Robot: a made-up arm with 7 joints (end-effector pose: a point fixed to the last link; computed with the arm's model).
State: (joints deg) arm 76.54 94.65 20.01 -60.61 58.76 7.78 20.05
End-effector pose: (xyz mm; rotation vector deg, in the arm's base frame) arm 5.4 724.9 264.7 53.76 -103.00 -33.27
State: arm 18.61 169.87 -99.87 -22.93 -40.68 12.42 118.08
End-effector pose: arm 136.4 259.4 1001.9 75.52 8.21 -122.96
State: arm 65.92 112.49 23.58 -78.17 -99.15 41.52 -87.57
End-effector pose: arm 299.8 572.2 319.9 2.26 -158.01 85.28
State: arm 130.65 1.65 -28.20 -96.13 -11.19 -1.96 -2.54
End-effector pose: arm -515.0 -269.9 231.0 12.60 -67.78 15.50
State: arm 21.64 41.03 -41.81 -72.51 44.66 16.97 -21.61
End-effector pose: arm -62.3 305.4 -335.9 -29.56 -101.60 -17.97
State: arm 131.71 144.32 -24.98 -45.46 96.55 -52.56 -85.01
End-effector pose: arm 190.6 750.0 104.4 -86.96 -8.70 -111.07
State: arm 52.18 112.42 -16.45 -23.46 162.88 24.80 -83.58
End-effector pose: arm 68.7 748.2 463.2 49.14 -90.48 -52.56
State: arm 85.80 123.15 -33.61 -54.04 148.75 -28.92 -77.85
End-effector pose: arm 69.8 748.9 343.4 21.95 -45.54 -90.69
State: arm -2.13 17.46 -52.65 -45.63 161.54 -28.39 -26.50
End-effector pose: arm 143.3 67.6 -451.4 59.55 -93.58 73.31
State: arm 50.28 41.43 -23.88 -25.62 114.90 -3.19 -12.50
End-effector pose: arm -476.0 423.7 -153.9 88.12 -69.68 19.72
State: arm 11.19 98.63 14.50 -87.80 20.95 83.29 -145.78
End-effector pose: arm 279.6 565.8 455.0 -47.43 32.80 -92.01
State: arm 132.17 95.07 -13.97 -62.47 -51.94 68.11 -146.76
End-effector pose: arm -293.2 631.1 381.5 83.23 -111.84 -36.14
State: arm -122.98 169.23 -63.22 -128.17 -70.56 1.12 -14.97
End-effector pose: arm -251.5 371.5 398.5 77.37 38.93 -141.03
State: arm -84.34 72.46 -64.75 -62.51 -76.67 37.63 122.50
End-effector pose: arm 579.8 369.2 426.7 -17.94 120.38 49.91
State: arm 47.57 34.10 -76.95 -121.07 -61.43 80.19 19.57
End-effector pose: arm -292.0 0.4 -117.0 -25.27 -94.94 -61.55
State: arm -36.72 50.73 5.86 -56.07 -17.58 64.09 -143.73
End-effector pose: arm 487.6 518.9 150.3 -36.19 8.80 -109.79
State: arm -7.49 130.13 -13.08 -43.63 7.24 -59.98 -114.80
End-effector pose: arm 159.9 520.8 770.1 2.24 -84.28 146.86
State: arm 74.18 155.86 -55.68 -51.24 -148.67 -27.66 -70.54
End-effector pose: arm 389.4 607.3 466.5 76.45 -70.59 -97.04
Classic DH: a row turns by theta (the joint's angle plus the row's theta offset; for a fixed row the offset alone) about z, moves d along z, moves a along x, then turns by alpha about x. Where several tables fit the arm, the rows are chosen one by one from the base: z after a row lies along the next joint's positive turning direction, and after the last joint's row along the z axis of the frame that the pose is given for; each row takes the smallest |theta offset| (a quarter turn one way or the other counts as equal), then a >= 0, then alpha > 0; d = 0 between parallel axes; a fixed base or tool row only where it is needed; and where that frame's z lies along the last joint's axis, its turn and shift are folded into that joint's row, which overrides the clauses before.
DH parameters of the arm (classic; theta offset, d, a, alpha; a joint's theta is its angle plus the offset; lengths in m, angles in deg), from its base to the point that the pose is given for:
base (fixed): 0 0.2523 -0.0028 -70
joint 1: -90 0.021 0.0204 -90
joint 2: 70 -0.0336 -0.0222 90
joint 3: 90 -0.4877 0.0546 -90
joint 4: 0 0.019 -0.0405 90
joint 5: 0 -0.2611 0.0063 -90
joint 6: 0 0.0042 -0.0015 90
joint 7: -90 -0.0224 0.0104 90
tool (fixed): 90 0.0289 0 0

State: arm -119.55 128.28 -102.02 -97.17 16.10 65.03 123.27
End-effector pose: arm 159.9 561.3 429.7 -75.65 114.03 -50.69
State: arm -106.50 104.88 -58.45 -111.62 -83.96 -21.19 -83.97
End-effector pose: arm 199.3 288.5 593.1 -52.45 -135.09 91.10
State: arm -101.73 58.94 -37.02 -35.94 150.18 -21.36 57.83
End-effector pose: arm 545.5 321.6 652.1 45.31 34.91 -135.50
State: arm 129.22 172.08 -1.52 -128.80 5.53 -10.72 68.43
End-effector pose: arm 79.3 297.8 -68.4 -66.05 -20.70 9.24
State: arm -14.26 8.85 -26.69 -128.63 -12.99 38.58 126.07
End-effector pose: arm 299.2 -69.4 -0.8 -33.39 -100.29 130.54
